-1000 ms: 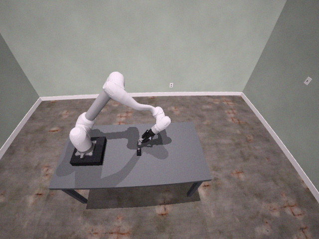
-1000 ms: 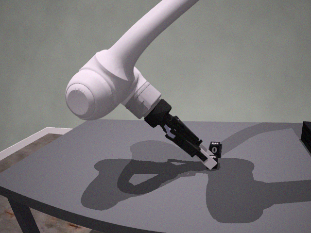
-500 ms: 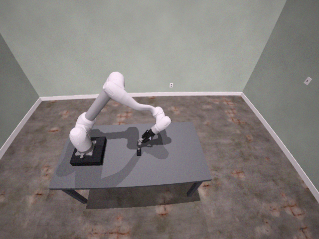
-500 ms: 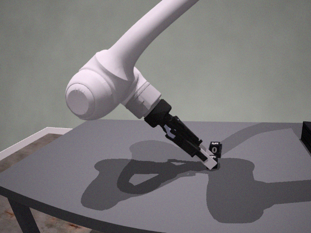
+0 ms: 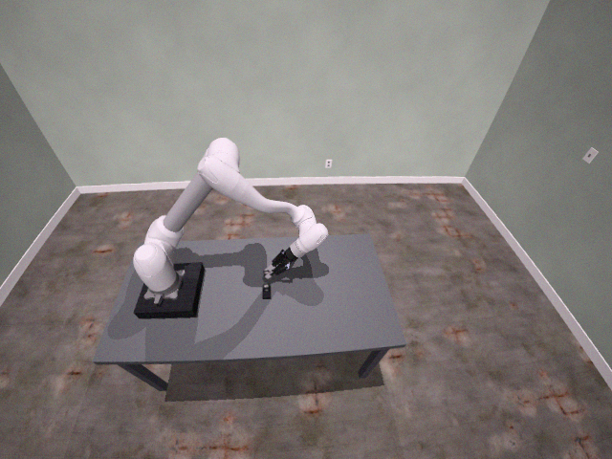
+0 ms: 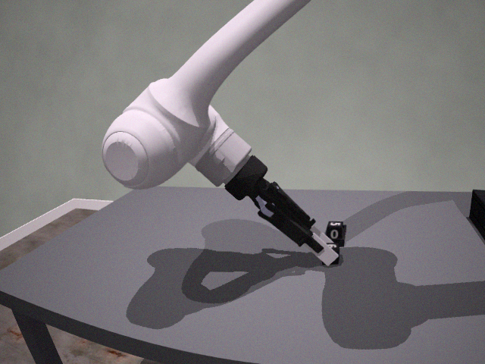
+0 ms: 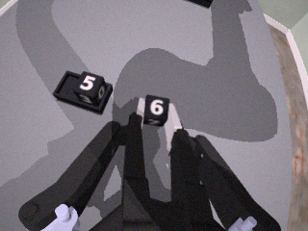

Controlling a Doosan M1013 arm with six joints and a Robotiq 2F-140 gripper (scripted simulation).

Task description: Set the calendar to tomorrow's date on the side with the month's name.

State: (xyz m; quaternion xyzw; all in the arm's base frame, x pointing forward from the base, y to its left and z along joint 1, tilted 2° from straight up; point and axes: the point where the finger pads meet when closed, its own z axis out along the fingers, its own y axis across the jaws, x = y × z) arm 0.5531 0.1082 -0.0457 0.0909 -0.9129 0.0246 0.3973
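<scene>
The black number cube is 2 cm behind my hand and 2 cm below it. Round my hand: tray: 2 cm behind, 11 cm to the right, 3 cm below.
</scene>
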